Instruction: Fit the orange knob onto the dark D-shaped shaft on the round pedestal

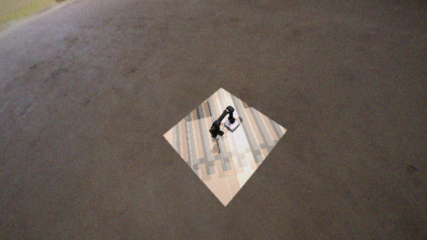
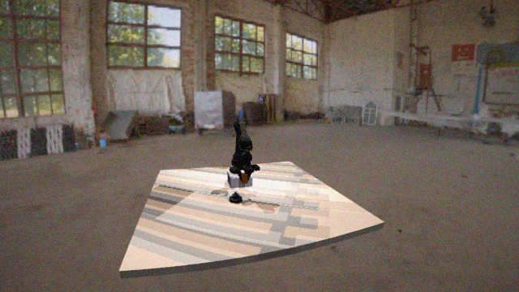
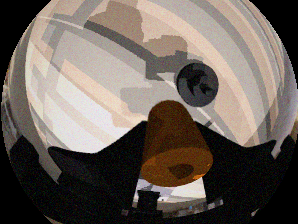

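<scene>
The dark round pedestal lies 2 cm ahead of my gripper tip, 7 cm to the right of it and 9 cm below it. From my gripper tip the other things lie so: orange knob 2 cm above.
</scene>
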